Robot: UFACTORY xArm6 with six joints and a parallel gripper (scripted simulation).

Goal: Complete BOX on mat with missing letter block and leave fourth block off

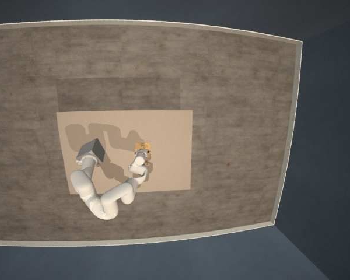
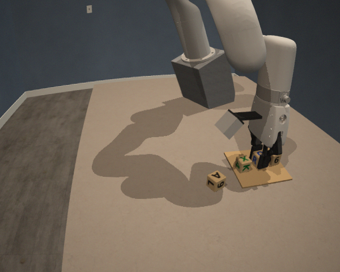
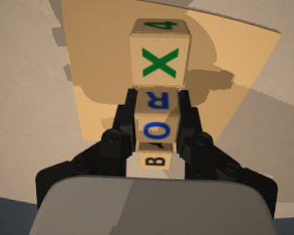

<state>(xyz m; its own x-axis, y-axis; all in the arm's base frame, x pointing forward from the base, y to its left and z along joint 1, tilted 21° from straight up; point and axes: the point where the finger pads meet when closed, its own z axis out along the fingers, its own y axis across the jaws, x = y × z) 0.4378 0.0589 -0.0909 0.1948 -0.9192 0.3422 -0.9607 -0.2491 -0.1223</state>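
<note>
Now: hand 30 mm above the orange mat.
</note>
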